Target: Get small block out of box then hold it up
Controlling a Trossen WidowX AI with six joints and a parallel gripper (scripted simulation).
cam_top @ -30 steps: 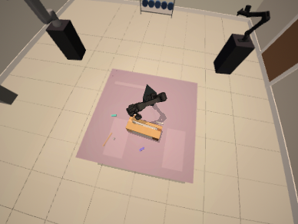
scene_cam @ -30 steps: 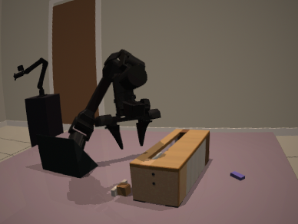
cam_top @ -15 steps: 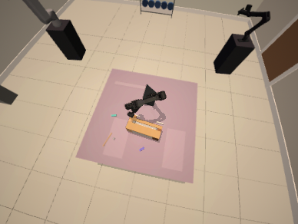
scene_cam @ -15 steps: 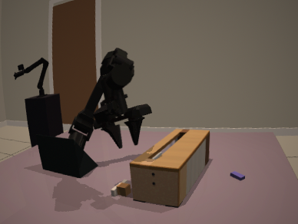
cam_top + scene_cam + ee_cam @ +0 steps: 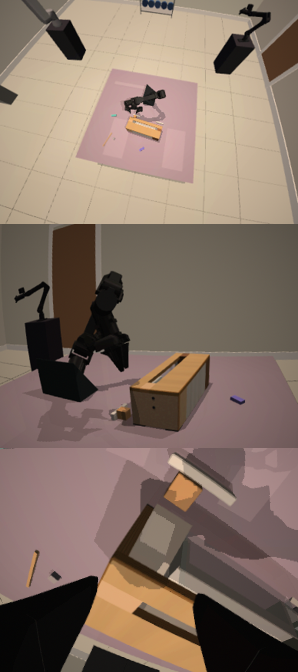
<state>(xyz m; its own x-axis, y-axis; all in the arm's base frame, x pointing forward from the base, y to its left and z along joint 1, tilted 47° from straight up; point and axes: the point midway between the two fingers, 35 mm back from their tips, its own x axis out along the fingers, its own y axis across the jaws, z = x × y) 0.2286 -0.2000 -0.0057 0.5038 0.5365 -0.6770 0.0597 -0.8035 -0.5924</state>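
My gripper tip is now 150 mm above the brown block and 20 mm past it. From my gripper tip the other things lie so: wooden box 140 mm to the left, 100 mm below, 100 mm ahead; then purple piece 350 mm ahead, 160 mm below, 130 mm to the left; then teal piece 260 mm to the right, 160 mm below, 20 mm behind.
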